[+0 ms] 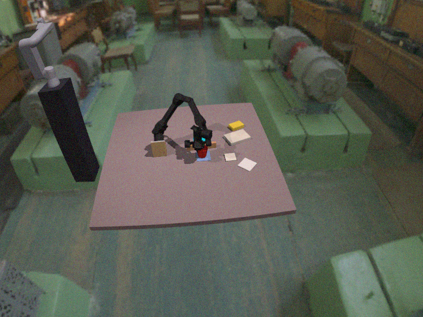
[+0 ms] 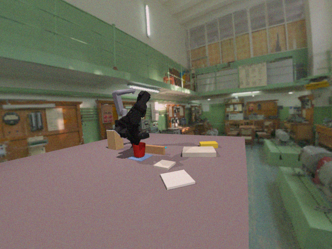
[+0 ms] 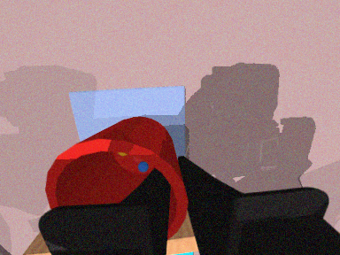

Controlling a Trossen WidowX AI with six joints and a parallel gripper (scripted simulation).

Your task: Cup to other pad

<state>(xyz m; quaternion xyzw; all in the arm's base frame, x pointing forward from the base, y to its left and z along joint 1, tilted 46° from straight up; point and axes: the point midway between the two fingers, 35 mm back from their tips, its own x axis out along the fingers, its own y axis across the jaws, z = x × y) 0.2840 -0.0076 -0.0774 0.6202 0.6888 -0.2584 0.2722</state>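
Right now my gripper tip is 30 mm short of the blue marble, 20 mm to the right of it and 20 mm above it. From my gripper tip the other things lie so: red cup (30 mm ahead); then blue pad (50 mm below, 40 mm ahead); then yellow marble (40 mm ahead, 20 mm below).
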